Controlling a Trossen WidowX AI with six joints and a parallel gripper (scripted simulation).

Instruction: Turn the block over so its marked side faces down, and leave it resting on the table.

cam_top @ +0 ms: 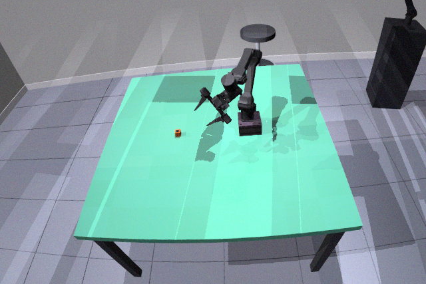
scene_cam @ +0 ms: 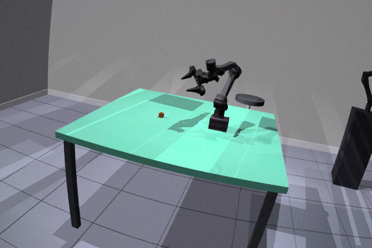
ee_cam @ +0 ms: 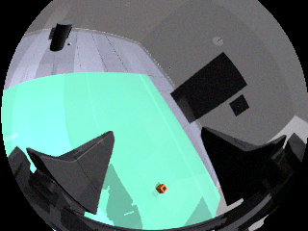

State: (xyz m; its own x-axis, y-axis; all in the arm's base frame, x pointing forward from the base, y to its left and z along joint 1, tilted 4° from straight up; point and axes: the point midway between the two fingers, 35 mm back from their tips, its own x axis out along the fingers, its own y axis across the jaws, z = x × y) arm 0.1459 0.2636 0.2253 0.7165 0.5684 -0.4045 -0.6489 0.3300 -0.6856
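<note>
My gripper tip is now 28 cm above the orange block, 22 cm short of it and 18 cm to the left of it.
</note>
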